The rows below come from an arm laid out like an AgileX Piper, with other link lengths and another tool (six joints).
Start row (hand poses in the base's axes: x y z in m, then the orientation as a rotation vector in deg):
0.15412, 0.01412, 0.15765, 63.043, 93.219, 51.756
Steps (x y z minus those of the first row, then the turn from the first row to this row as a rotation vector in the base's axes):
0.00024, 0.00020, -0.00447, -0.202, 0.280, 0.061
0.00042, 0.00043, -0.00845, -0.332, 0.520, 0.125
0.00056, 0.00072, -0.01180, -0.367, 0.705, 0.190
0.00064, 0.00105, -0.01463, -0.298, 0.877, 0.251
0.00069, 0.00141, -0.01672, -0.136, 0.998, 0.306
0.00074, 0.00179, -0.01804, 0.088, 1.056, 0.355
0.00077, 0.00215, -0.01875, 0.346, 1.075, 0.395
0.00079, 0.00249, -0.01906, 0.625, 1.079, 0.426
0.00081, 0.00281, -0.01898, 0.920, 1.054, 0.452
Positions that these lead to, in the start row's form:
0.15436, 0.01432, 0.15318, 63.032, 93.548, 51.496
0.15454, 0.01455, 0.14920, 63.043, 93.824, 51.319
0.15468, 0.01484, 0.14585, 63.085, 94.030, 51.252
0.15476, 0.01517, 0.14302, 63.194, 94.192, 51.282
0.15481, 0.01553, 0.14093, 63.340, 94.282, 51.413
0.15486, 0.01591, 0.13961, 63.494, 94.299, 51.624
0.15489, 0.01627, 0.13890, 63.655, 94.267, 51.876
0.15491, 0.01661, 0.13859, 63.827, 94.210, 52.147
0.15493, 0.01693, 0.13867, 63.995, 94.121, 52.442

